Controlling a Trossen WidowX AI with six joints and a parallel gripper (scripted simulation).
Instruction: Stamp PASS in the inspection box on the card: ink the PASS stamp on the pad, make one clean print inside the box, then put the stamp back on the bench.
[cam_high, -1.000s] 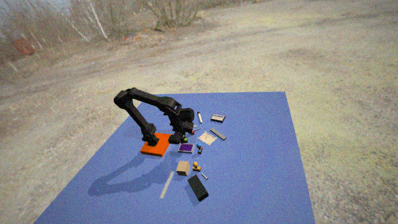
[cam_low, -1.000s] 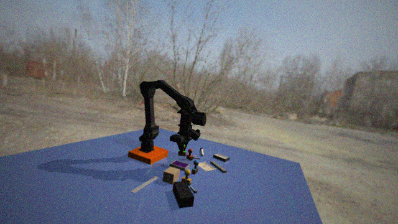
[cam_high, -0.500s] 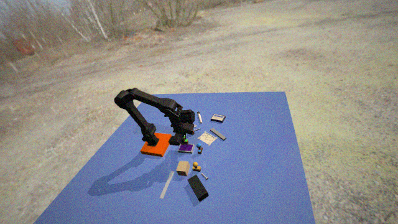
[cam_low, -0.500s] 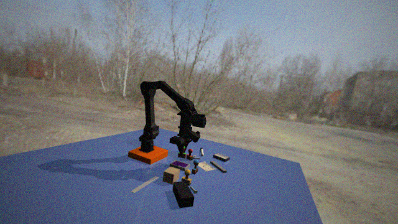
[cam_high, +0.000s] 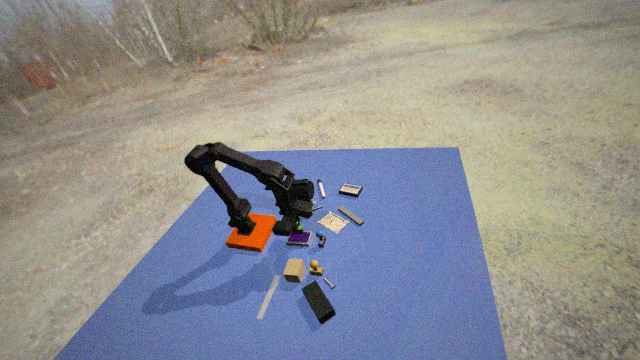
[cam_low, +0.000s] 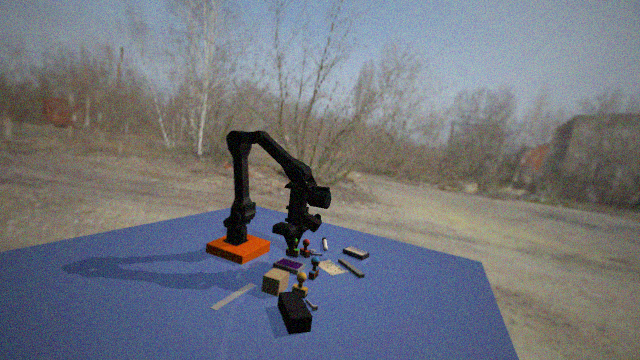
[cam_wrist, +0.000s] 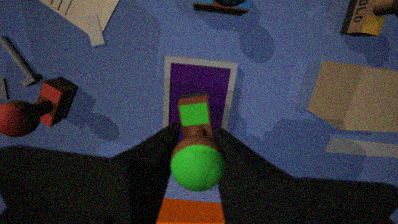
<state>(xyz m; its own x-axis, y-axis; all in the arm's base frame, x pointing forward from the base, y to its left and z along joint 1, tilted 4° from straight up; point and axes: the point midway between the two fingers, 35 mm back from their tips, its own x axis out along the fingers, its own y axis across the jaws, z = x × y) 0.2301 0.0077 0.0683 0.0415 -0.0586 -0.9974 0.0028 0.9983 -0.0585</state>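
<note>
My gripper tip is now 60 mm above the purple ink pad. The rest, counted from my gripper tip: blue-knobbed stamp 90 mm ahead, 40 mm below, 10 mm to the right; red-knobbed stamp 130 mm to the left, 40 mm below, 20 mm behind; green-knobbed stamp right at my gripper tip.
</note>
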